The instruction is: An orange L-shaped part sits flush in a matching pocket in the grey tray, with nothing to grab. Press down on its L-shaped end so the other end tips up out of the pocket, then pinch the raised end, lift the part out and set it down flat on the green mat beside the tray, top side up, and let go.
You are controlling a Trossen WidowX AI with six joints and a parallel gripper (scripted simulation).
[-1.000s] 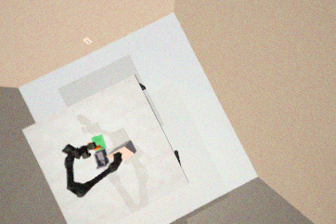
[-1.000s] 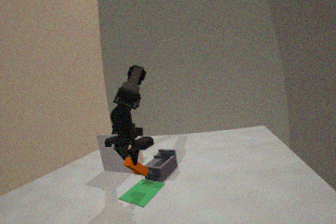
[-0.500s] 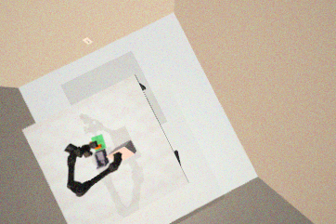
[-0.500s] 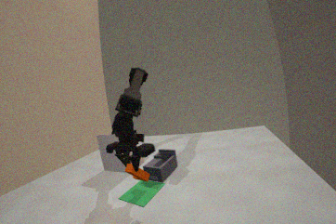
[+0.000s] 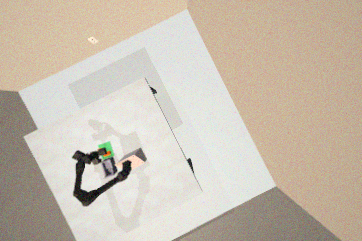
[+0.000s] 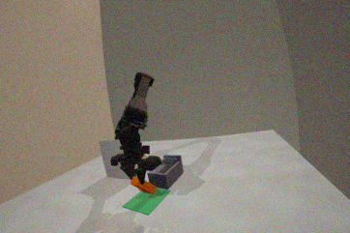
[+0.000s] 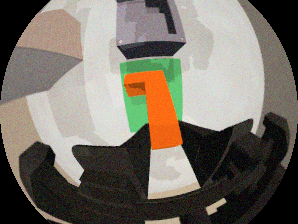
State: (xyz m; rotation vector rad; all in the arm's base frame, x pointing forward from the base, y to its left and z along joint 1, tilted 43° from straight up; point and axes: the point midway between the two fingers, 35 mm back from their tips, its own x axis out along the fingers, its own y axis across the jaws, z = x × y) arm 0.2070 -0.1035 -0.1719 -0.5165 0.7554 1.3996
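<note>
Right now the green mat is 20 mm to the left of my gripper tip and 90 mm below it. From my gripper tip the other things lie so: orange L-shaped part 10 mm behind, 30 mm to the left, 30 mm below.
</note>
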